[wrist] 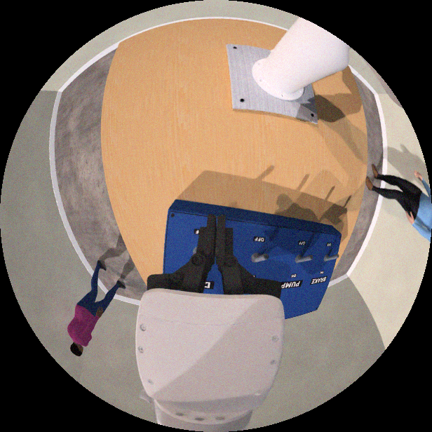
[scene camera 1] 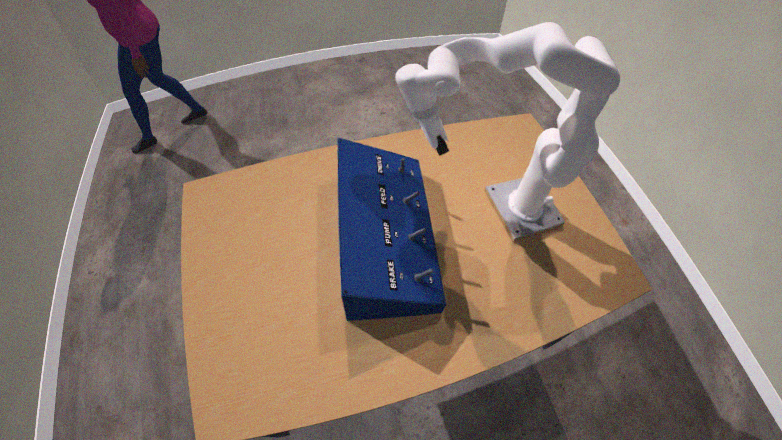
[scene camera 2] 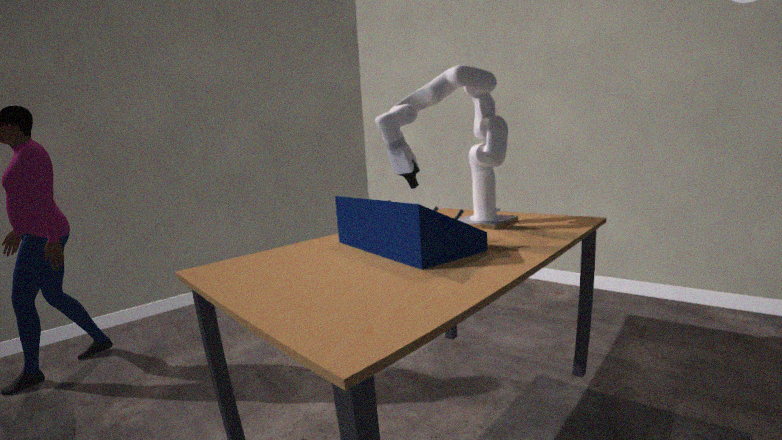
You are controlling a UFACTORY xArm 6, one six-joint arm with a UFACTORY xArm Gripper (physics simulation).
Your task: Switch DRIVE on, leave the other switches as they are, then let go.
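Frame: origin at the arm's base, x ahead, y left, z up, level; millimetres.
Seen in the pictures: gripper, fingertip midpoint: (scene camera 1: 443,152) (scene camera 2: 414,187); arm's base at its link origin: (scene camera 1: 525,205) (scene camera 2: 485,218).
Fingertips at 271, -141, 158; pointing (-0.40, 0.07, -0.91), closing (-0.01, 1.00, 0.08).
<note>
Offsets run from my fingertips to a thing's middle, as dx, dy, dz. Level surfaces: height alone.
The blue switch panel @(+212, +132, -117) (scene camera 1: 360,246) (scene camera 2: 377,229) (wrist: 180,245) stands on the table. The DRIVE lever @(+109, -33, -62) (scene camera 1: 401,166) stands at a different angle from the others, tipped to the ON side. The FEED lever @(+116, +87, -68) (scene camera 1: 411,198) (wrist: 259,257), PUMP lever @(+135, +206, -68) (scene camera 1: 417,235) (wrist: 303,258) and BRAKE lever @(+155, +324, -68) (scene camera 1: 423,276) (wrist: 331,257) lean to their OFF side. My gripper (scene camera 1: 442,151) (scene camera 2: 413,186) (wrist: 216,222) is shut and empty. It hangs above the panel's DRIVE end, apart from the levers. In the wrist view its fingers hide most of the DRIVE lever and label.
The wooden table @(dz -179) (scene camera 1: 246,273) (scene camera 2: 306,306) (wrist: 150,125) carries my arm's base plate (scene camera 1: 500,205) (wrist: 242,80) on the levers' side. A person in pink (scene camera 1: 131,27) (scene camera 2: 32,186) (wrist: 80,325) is beyond the table. A person in blue (wrist: 422,212) shows at the wrist view's right edge.
</note>
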